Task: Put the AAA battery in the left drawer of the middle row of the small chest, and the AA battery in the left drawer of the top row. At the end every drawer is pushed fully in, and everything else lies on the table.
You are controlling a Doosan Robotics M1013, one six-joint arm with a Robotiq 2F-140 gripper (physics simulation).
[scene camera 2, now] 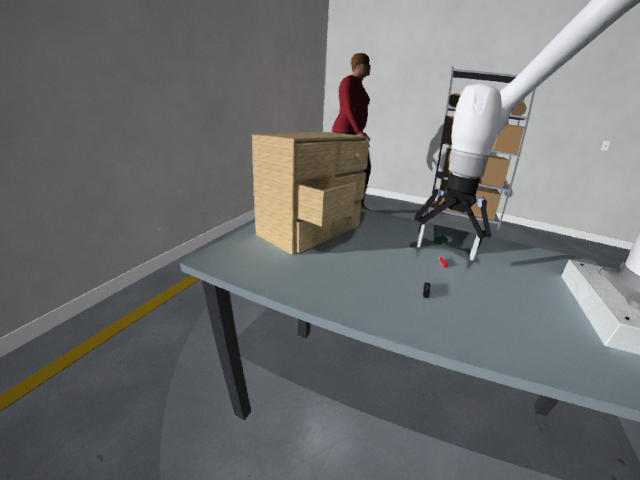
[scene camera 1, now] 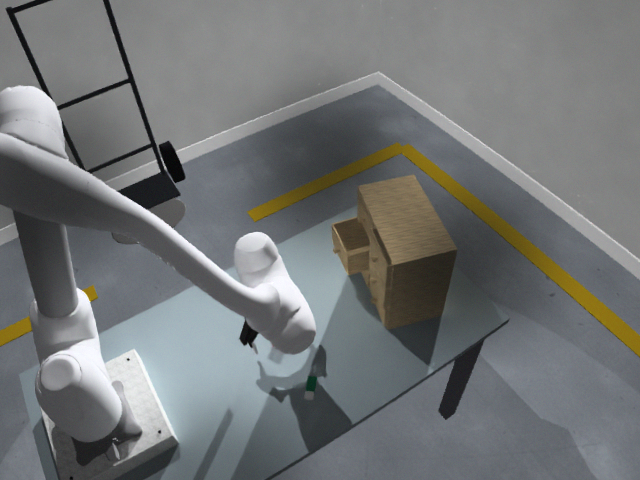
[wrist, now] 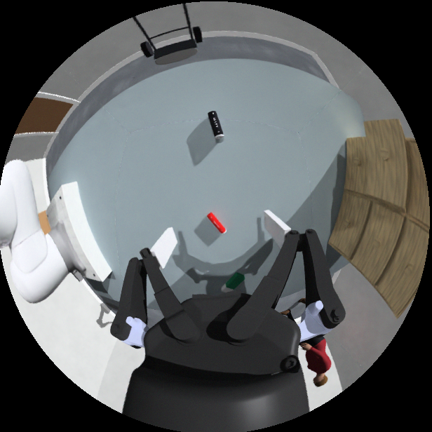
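Where they show: gripper, fingertip midpoint: [scene camera 2: 445,251]; arm's base at its link origin: [scene camera 1: 101,422].
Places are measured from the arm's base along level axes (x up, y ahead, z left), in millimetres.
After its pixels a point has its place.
The small wooden chest [scene camera 1: 421,284] {x 128, y 903, z -193 mm} [scene camera 2: 273,191] {x 99, y 994, z 98 mm} [wrist: 345,217] stands at the far end of the table. Its middle-row left drawer [scene camera 1: 358,260] {x 99, y 829, z -7 mm} [scene camera 2: 310,204] {x 91, y 869, z 124 mm} is pulled out; the top-row left drawer [scene camera 2: 315,159] {x 189, y 893, z 56 mm} is in. A thin red battery [scene camera 2: 443,261] {x -53, y 527, z -29 mm} [wrist: 216,223], apparently the AAA, lies on the table. A thicker black battery [scene camera 2: 426,289] {x -49, y 562, z 142 mm} [wrist: 215,124], apparently the AA, lies apart from it. My gripper [scene camera 2: 446,251] {x -20, y 530, z -26 mm} [wrist: 218,227] is open and empty above the table, with the red battery showing between its fingers in the wrist view. The arm hides both batteries in scene camera 1.
A green and white block [scene camera 1: 311,383] {x -49, y 540, z -188 mm} [scene camera 2: 440,239] {x -49, y 541, z -175 mm} [wrist: 235,281] lies on the table near the red battery. The arm's pale base plate [scene camera 1: 149,408] {x -3, y 130, z -31 mm} [scene camera 2: 594,304] {x -25, y 158, z 68 mm} [wrist: 85,230] is at the opposite end from the chest. A person [scene camera 2: 351,105] and a shelf rack stand beyond the table.
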